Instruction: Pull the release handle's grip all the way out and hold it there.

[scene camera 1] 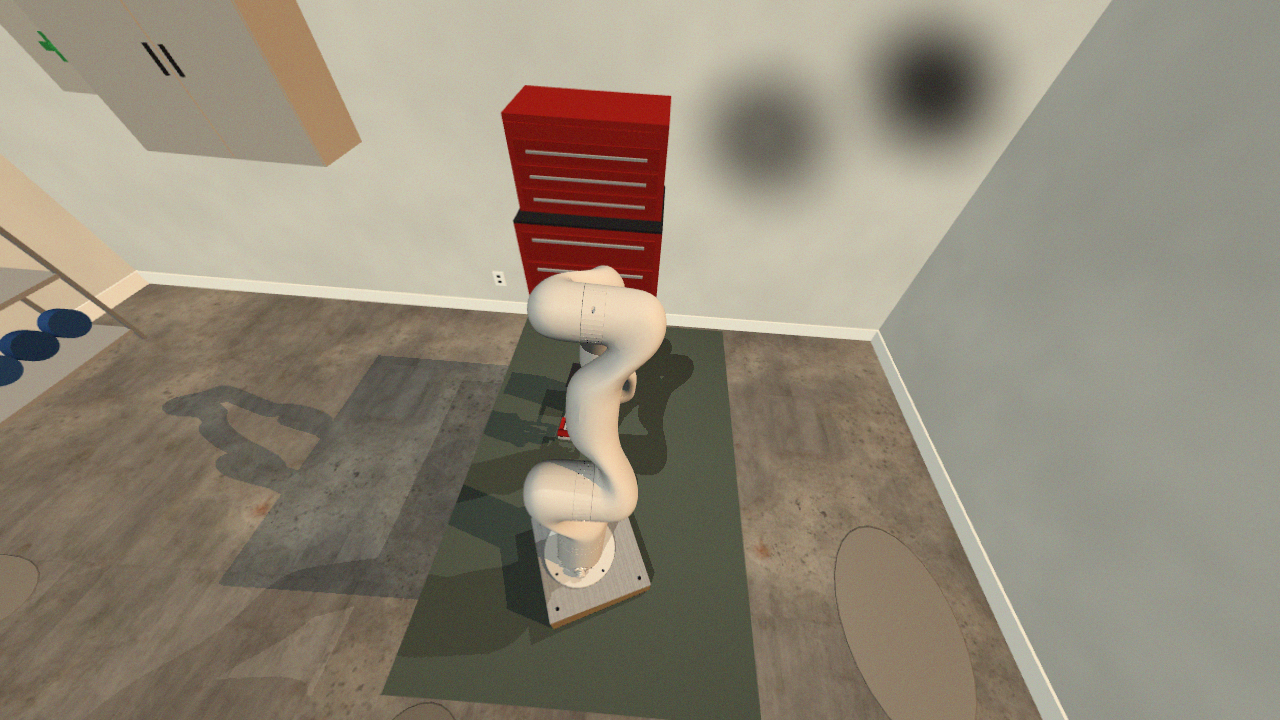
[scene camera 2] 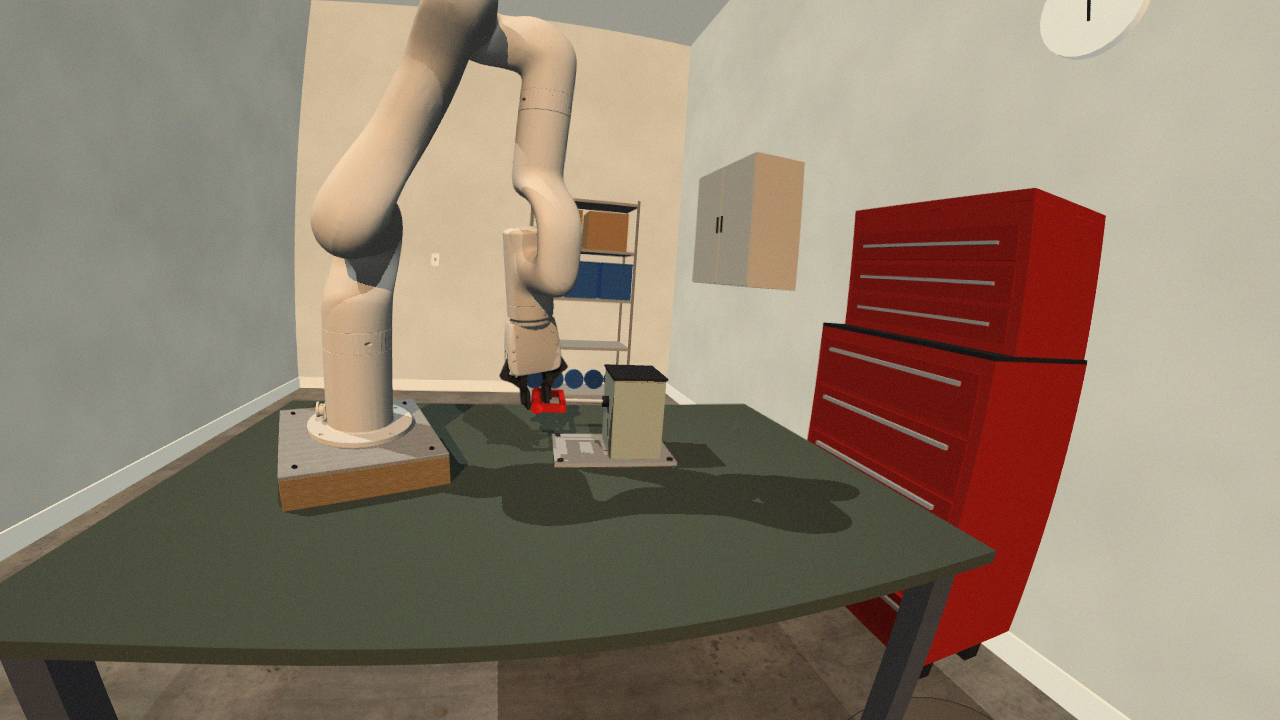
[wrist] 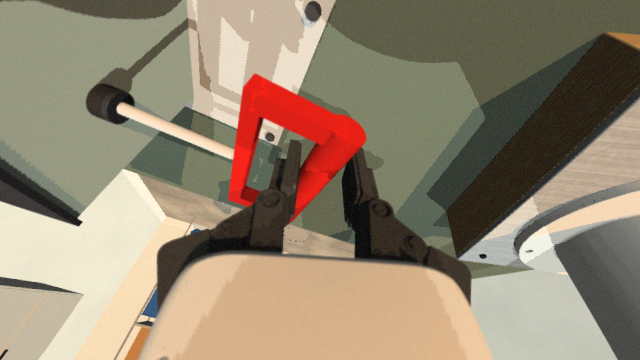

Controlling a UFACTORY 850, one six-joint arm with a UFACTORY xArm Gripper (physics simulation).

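The release handle's red grip is a rectangular loop. A pale rod runs from its far side to a black collar, with a long stretch of rod showing. The beige housing has a black top and stands upright on a light base plate. My gripper points down and is shut on the grip's near round bar, one finger through the loop and the other outside. In scene camera 1 my arm hides the gripper and most of the handle.
The green table carries the device and my arm's wood-edged base block. A red tool cabinet stands beyond the table's edge. A wall cabinet hangs behind.
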